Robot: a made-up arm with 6 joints.
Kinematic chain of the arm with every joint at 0, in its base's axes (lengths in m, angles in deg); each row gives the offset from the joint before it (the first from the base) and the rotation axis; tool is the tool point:
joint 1: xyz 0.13 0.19 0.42 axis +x
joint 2: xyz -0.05 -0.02 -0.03 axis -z
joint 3: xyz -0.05 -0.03 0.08 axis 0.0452 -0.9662 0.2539
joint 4: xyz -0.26 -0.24 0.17 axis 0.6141 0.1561 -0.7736
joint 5: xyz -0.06 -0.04 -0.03 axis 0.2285 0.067 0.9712
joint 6: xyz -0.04 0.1 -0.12 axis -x
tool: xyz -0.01 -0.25 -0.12
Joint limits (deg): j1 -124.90..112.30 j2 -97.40..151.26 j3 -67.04..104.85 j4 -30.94..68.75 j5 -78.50..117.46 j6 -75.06..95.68
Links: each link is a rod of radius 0.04 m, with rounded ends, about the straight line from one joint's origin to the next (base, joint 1, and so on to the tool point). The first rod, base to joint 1, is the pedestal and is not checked.
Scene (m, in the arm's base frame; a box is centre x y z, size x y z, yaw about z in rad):
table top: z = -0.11
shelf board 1: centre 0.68 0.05 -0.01 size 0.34 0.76 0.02 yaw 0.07
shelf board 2: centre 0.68 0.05 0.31 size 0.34 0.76 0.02 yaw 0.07
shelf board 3: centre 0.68 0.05 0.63 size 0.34 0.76 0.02 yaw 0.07
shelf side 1: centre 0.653 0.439 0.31 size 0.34 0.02 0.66 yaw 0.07
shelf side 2: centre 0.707 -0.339 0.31 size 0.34 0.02 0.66 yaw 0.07
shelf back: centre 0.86 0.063 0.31 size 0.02 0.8 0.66 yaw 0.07
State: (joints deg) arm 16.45 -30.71 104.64 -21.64 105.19 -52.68
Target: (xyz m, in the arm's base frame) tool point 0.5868 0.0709 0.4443
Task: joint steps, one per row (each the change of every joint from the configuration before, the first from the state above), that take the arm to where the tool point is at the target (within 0.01 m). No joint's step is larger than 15 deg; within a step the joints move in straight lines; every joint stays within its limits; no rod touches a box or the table.
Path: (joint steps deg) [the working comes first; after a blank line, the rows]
Joints at the target: -41.01 -43.87 104.85 -30.94 76.72 -26.69
Straight joint move there: touches shelf board 2.

1: -0.52 13.56 0.07 -2.53 -0.12 10.91
2: -0.53 13.57 0.07 -2.53 -0.11 10.91
3: -0.52 13.56 0.07 -2.53 -0.12 10.92
4: -13.74 -13.36 -1.97 -0.34 2.52 6.53
5: -13.75 -13.36 -1.98 -0.34 2.53 6.53
6: -13.74 -13.36 -1.97 -0.34 2.52 6.53
7: -13.74 -13.35 -1.98 -0.35 2.53 6.53
8: -13.74 -13.36 -1.97 -0.34 2.52 6.53
9: 4.27 4.31 3.29 0.00 -13.58 -13.13
10: 4.28 4.32 3.29 0.00 -13.58 -13.13
11: 4.27 4.31 3.29 0.00 -13.58 -13.14

